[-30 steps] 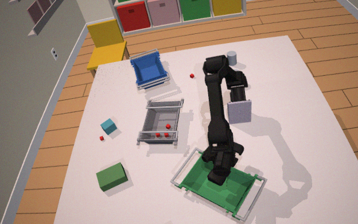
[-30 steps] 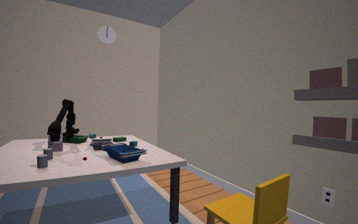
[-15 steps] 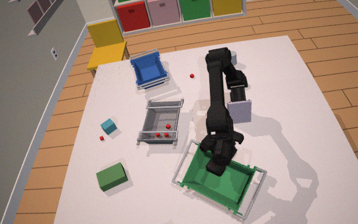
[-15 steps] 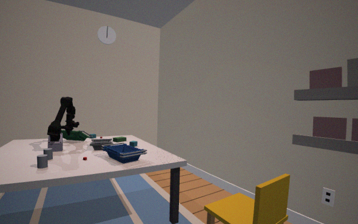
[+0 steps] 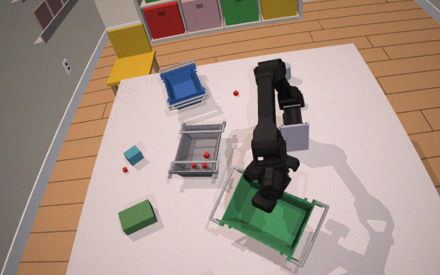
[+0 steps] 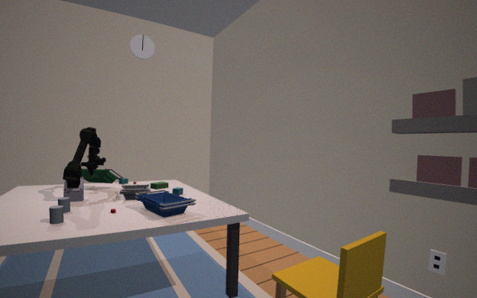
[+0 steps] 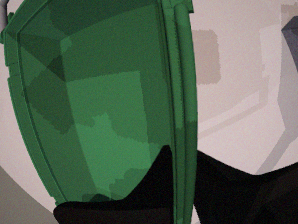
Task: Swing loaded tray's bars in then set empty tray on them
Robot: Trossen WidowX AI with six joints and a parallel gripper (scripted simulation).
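The green tray lies 40 mm ahead of my gripper tip and 60 mm to the left of it. From my gripper tip the other things lie so: green block: 500 mm ahead, 90 mm below.
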